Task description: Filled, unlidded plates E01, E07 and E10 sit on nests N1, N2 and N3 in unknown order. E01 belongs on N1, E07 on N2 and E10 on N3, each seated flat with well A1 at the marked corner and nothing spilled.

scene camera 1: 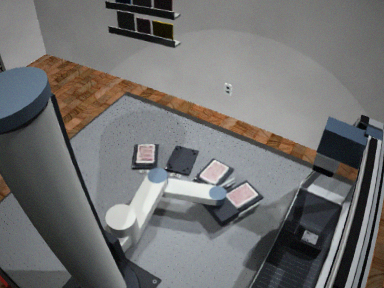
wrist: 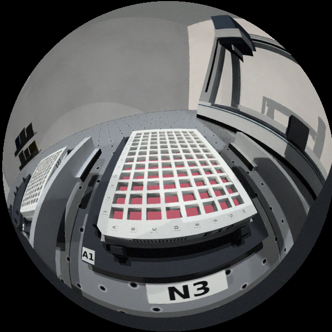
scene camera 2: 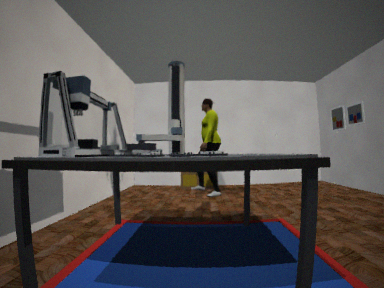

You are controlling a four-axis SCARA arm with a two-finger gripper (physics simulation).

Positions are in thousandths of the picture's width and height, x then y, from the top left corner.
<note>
In view: the gripper (scene camera 1: 639, 665) and a nest N3 (wrist: 514, 788).
</note>
